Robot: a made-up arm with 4 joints.
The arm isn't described. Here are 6 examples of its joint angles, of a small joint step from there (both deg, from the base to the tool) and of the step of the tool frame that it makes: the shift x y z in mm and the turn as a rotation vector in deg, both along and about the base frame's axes.
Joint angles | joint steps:
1: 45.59 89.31 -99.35 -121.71 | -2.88 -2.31 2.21 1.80
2: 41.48 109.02 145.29 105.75 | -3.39 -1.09 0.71 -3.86
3: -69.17 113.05 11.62 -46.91 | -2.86 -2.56 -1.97 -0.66
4: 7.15 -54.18 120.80 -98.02 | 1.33 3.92 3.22 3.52
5: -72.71 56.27 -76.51 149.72 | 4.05 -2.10 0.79 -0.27
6: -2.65 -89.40 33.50 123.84 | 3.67 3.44 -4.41 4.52
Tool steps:
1: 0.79 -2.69 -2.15 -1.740 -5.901 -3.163
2: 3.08 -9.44 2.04 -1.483 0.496 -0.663
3: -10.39 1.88 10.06 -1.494 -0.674 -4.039
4: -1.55 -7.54 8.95 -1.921 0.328 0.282
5: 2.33 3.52 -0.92 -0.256 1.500 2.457
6: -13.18 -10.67 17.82 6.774 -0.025 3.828
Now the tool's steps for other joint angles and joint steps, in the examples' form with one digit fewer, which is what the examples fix.
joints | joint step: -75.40 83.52 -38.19 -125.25 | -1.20 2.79 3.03 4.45
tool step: -3.8 -6.5 -2.2 -2.17 4.13 2.85
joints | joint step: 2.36 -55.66 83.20 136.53 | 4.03 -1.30 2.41 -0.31
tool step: -10.0 -1.8 3.4 -0.80 0.19 1.91
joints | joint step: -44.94 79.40 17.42 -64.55 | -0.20 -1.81 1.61 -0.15
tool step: -1.5 1.8 7.1 -3.26 0.00 -0.23
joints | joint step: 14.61 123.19 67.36 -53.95 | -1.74 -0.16 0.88 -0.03
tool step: 1.4 -6.8 2.1 -1.26 -1.20 -1.55
